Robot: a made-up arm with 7 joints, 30 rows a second.
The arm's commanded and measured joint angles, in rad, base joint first. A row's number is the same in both.
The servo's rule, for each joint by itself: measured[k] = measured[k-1] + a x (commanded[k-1-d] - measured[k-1]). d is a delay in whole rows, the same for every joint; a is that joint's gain. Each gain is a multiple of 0.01, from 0.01 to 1. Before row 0 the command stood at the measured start. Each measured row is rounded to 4 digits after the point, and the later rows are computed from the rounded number. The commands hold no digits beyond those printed.
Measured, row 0:
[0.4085 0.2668 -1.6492 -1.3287 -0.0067 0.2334 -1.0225]
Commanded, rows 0 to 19:
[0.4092 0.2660 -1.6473 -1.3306 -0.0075 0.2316 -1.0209]
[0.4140 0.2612 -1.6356 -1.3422 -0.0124 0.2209 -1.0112]
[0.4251 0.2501 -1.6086 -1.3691 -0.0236 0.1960 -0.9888]
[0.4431 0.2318 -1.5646 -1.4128 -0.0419 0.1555 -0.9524]
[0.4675 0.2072 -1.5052 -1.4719 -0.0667 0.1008 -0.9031]
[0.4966 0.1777 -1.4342 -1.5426 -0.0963 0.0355 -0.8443]
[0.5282 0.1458 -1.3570 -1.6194 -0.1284 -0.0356 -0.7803]
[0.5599 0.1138 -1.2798 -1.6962 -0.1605 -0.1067 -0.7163]
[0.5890 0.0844 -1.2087 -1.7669 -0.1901 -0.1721 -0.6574]
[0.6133 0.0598 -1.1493 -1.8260 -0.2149 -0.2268 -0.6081]
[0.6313 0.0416 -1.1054 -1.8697 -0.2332 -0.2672 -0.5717]
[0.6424 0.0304 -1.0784 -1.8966 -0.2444 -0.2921 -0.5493]
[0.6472 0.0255 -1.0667 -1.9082 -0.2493 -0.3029 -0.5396]
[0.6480 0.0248 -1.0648 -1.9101 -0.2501 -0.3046 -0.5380]
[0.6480 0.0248 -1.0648 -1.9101 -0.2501 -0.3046 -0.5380]
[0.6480 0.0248 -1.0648 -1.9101 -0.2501 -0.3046 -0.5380]
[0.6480 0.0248 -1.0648 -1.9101 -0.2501 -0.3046 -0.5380]
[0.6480 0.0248 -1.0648 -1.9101 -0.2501 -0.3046 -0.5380]
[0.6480 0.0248 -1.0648 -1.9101 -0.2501 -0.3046 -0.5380]
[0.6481 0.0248 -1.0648 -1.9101 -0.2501 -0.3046 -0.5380]
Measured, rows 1 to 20:
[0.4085 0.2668 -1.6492 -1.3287 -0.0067 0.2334 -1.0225]
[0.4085 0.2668 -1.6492 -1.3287 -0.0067 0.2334 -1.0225]
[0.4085 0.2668 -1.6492 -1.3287 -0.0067 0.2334 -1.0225]
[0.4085 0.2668 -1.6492 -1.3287 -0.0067 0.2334 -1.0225]
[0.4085 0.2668 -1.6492 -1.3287 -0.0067 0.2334 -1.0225]
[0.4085 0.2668 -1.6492 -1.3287 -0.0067 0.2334 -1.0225]
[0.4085 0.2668 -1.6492 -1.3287 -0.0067 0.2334 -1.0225]
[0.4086 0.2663 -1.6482 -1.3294 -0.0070 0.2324 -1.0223]
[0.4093 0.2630 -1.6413 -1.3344 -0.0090 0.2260 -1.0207]
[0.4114 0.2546 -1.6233 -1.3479 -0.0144 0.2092 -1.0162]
[0.4155 0.2398 -1.5910 -1.3732 -0.0246 0.1791 -1.0073]
[0.4223 0.2186 -1.5438 -1.4117 -0.0402 0.1353 -0.9927]
[0.4320 0.1920 -1.4835 -1.4628 -0.0610 0.0794 -0.9719]
[0.4445 0.1620 -1.4139 -1.5239 -0.0859 0.0150 -0.9451]
[0.4595 0.1307 -1.3401 -1.5911 -0.1135 -0.0532 -0.9131]
[0.4763 0.1006 -1.2678 -1.6597 -0.1418 -0.1198 -0.8773]
[0.4941 0.0741 -1.2026 -1.7246 -0.1688 -0.1797 -0.8396]
[0.5119 0.0530 -1.1491 -1.7812 -0.1926 -0.2287 -0.8021]
[0.5289 0.0383 -1.1102 -1.8262 -0.2118 -0.2642 -0.7667]
[0.5443 0.0300 -1.0863 -1.8582 -0.2257 -0.2859 -0.7349]
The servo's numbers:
d 7
a 0.13 0.65 0.55 0.39 0.37 0.56 0.14

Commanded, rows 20 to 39:
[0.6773 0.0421 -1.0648 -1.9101 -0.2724 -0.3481 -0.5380]
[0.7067 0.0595 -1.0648 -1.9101 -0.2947 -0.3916 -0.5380]
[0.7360 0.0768 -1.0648 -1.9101 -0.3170 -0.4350 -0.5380]
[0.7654 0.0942 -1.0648 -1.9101 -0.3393 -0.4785 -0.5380]
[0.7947 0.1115 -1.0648 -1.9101 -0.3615 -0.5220 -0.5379]
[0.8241 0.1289 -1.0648 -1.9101 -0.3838 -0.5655 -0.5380]
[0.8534 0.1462 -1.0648 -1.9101 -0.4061 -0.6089 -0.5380]
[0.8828 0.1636 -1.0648 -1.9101 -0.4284 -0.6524 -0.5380]
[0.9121 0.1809 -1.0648 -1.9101 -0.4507 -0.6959 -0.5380]
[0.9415 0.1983 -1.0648 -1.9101 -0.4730 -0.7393 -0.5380]
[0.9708 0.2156 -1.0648 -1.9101 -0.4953 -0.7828 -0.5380]
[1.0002 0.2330 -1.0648 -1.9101 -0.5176 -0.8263 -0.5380]
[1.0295 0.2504 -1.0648 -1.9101 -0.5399 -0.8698 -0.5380]
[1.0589 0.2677 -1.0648 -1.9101 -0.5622 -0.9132 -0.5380]
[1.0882 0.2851 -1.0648 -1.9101 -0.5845 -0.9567 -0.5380]
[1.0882 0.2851 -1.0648 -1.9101 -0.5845 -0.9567 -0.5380]
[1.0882 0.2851 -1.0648 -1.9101 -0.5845 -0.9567 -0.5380]
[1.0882 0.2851 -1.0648 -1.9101 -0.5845 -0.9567 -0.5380]
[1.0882 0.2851 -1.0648 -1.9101 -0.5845 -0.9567 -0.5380]
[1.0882 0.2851 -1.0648 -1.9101 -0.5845 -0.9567 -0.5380]
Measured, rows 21 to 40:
[0.5578 0.0266 -1.0745 -1.8784 -0.2347 -0.2964 -0.7073]
[0.5695 0.0254 -1.0692 -1.8908 -0.2404 -0.3010 -0.6836]
[0.5797 0.0250 -1.0668 -1.8983 -0.2440 -0.3030 -0.6632]
[0.5886 0.0249 -1.0657 -1.9029 -0.2463 -0.3039 -0.6457]
[0.5963 0.0248 -1.0652 -1.9057 -0.2477 -0.3043 -0.6306]
[0.6030 0.0248 -1.0650 -1.9074 -0.2486 -0.3045 -0.6176]
[0.6089 0.0248 -1.0649 -1.9085 -0.2492 -0.3046 -0.6065]
[0.6178 0.0360 -1.0648 -1.9091 -0.2578 -0.3290 -0.5969]
[0.6294 0.0513 -1.0648 -1.9095 -0.2715 -0.3641 -0.5887]
[0.6433 0.0679 -1.0648 -1.9097 -0.2883 -0.4038 -0.5816]
[0.6592 0.0850 -1.0648 -1.9099 -0.3072 -0.4456 -0.5755]
[0.6768 0.1022 -1.0648 -1.9100 -0.3273 -0.4884 -0.5702]
[0.6959 0.1196 -1.0648 -1.9100 -0.3482 -0.5316 -0.5657]
[0.7164 0.1369 -1.0648 -1.9100 -0.3696 -0.5749 -0.5618]
[0.7380 0.1543 -1.0648 -1.9100 -0.3914 -0.6183 -0.5585]
[0.7606 0.1716 -1.0648 -1.9100 -0.4133 -0.6618 -0.5556]
[0.7841 0.1890 -1.0648 -1.9100 -0.4354 -0.7052 -0.5531]
[0.8084 0.2063 -1.0648 -1.9100 -0.4576 -0.7487 -0.5510]
[0.8333 0.2237 -1.0648 -1.9100 -0.4798 -0.7922 -0.5492]
[0.8588 0.2411 -1.0648 -1.9100 -0.5020 -0.8357 -0.5476]

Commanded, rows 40 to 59:
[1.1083 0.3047 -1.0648 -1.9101 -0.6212 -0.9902 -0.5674]
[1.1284 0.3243 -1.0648 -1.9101 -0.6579 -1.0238 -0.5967]
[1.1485 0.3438 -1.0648 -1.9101 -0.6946 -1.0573 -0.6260]
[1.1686 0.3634 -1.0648 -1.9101 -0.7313 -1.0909 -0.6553]
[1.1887 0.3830 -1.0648 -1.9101 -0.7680 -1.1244 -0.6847]
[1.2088 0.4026 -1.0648 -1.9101 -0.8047 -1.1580 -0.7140]
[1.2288 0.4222 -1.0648 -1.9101 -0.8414 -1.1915 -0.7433]
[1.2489 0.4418 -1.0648 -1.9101 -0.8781 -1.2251 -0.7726]
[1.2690 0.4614 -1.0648 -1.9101 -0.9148 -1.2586 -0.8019]
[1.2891 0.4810 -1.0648 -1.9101 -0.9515 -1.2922 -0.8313]
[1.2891 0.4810 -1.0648 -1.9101 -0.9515 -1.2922 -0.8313]
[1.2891 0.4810 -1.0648 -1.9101 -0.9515 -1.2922 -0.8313]
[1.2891 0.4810 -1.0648 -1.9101 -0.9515 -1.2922 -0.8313]
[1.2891 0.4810 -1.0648 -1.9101 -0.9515 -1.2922 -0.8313]
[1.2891 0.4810 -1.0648 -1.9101 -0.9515 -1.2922 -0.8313]
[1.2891 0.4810 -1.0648 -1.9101 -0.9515 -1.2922 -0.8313]
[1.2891 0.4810 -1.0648 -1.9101 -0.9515 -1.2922 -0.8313]
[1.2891 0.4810 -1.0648 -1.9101 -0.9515 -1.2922 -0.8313]
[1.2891 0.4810 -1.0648 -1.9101 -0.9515 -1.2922 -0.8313]
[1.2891 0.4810 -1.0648 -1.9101 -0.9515 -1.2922 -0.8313]
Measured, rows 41 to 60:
[0.8848 0.2584 -1.0648 -1.9100 -0.5243 -0.8791 -0.5463]
[0.9112 0.2758 -1.0648 -1.9100 -0.5466 -0.9226 -0.5451]
[0.9342 0.2818 -1.0648 -1.9100 -0.5606 -0.9417 -0.5441]
[0.9542 0.2839 -1.0648 -1.9100 -0.5694 -0.9501 -0.5432]
[0.9716 0.2847 -1.0648 -1.9100 -0.5750 -0.9538 -0.5425]
[0.9868 0.2850 -1.0648 -1.9100 -0.5785 -0.9554 -0.5419]
[1.0000 0.2851 -1.0648 -1.9100 -0.5807 -0.9561 -0.5414]
[1.0141 0.2978 -1.0648 -1.9100 -0.5957 -0.9752 -0.5450]
[1.0290 0.3150 -1.0648 -1.9100 -0.6187 -1.0024 -0.5522]
[1.0445 0.3337 -1.0648 -1.9100 -0.6468 -1.0331 -0.5625]
[1.0606 0.3530 -1.0648 -1.9100 -0.6781 -1.0655 -0.5755]
[1.0773 0.3725 -1.0648 -1.9100 -0.7114 -1.0985 -0.5908]
[1.0944 0.3921 -1.0648 -1.9100 -0.7459 -1.1318 -0.6080]
[1.1119 0.4117 -1.0648 -1.9100 -0.7812 -1.1652 -0.6269]
[1.1297 0.4313 -1.0648 -1.9100 -0.8171 -1.1987 -0.6473]
[1.1478 0.4509 -1.0648 -1.9100 -0.8532 -1.2322 -0.6689]
[1.1662 0.4705 -1.0648 -1.9100 -0.8896 -1.2658 -0.6916]
[1.1822 0.4773 -1.0648 -1.9100 -0.9125 -1.2806 -0.7112]
[1.1961 0.4797 -1.0648 -1.9100 -0.9269 -1.2871 -0.7280]
[1.2082 0.4805 -1.0648 -1.9100 -0.9360 -1.2900 -0.7425]

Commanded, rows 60 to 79:
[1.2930 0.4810 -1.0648 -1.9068 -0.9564 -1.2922 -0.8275]
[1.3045 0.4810 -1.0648 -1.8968 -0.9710 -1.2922 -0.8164]
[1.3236 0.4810 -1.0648 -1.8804 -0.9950 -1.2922 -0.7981]
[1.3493 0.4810 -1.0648 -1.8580 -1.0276 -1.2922 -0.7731]
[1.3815 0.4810 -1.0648 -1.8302 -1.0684 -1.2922 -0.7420]
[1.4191 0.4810 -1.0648 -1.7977 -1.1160 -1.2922 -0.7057]
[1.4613 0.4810 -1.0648 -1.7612 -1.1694 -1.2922 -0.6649]
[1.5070 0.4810 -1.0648 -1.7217 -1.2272 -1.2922 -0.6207]
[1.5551 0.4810 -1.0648 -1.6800 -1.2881 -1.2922 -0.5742]
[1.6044 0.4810 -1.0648 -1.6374 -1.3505 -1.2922 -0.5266]
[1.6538 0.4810 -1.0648 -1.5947 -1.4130 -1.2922 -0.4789]
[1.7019 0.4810 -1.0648 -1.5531 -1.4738 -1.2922 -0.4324]
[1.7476 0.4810 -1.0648 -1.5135 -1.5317 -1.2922 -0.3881]
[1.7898 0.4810 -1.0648 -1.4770 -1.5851 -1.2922 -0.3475]
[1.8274 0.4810 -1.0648 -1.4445 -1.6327 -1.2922 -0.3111]
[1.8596 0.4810 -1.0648 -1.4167 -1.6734 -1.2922 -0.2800]
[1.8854 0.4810 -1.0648 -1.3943 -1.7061 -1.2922 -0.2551]
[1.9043 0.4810 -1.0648 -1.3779 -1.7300 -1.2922 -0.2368]
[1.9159 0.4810 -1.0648 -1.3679 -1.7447 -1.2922 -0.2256]
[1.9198 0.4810 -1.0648 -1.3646 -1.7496 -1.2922 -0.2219]
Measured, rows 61 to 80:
[1.2187 0.4808 -1.0648 -1.9100 -0.9417 -1.2912 -0.7549]
[1.2279 0.4809 -1.0648 -1.9100 -0.9453 -1.2918 -0.7656]
[1.2359 0.4810 -1.0648 -1.9100 -0.9476 -1.2920 -0.7748]
[1.2428 0.4810 -1.0648 -1.9100 -0.9490 -1.2921 -0.7827]
[1.2488 0.4810 -1.0648 -1.9100 -0.9499 -1.2922 -0.7895]
[1.2540 0.4810 -1.0648 -1.9100 -0.9505 -1.2922 -0.7954]
[1.2586 0.4810 -1.0648 -1.9100 -0.9509 -1.2922 -0.8004]
[1.2631 0.4810 -1.0648 -1.9088 -0.9529 -1.2922 -0.8042]
[1.2685 0.4810 -1.0648 -1.9041 -0.9596 -1.2922 -0.8059]
[1.2757 0.4810 -1.0648 -1.8949 -0.9727 -1.2922 -0.8048]
[1.2853 0.4810 -1.0648 -1.8805 -0.9930 -1.2922 -0.8004]
[1.2978 0.4810 -1.0648 -1.8609 -1.0209 -1.2922 -0.7922]
[1.3136 0.4810 -1.0648 -1.8363 -1.0561 -1.2922 -0.7801]
[1.3328 0.4810 -1.0648 -1.8070 -1.0980 -1.2922 -0.7640]
[1.3554 0.4810 -1.0648 -1.7737 -1.1458 -1.2922 -0.7439]
[1.3814 0.4810 -1.0648 -1.7372 -1.1985 -1.2922 -0.7201]
[1.4104 0.4810 -1.0648 -1.6983 -1.2547 -1.2922 -0.6930]
[1.4420 0.4810 -1.0648 -1.6579 -1.3133 -1.2922 -0.6630]
[1.4758 0.4810 -1.0648 -1.6170 -1.3727 -1.2922 -0.6307]
[1.5111 0.4810 -1.0648 -1.5766 -1.4315 -1.2922 -0.5967]

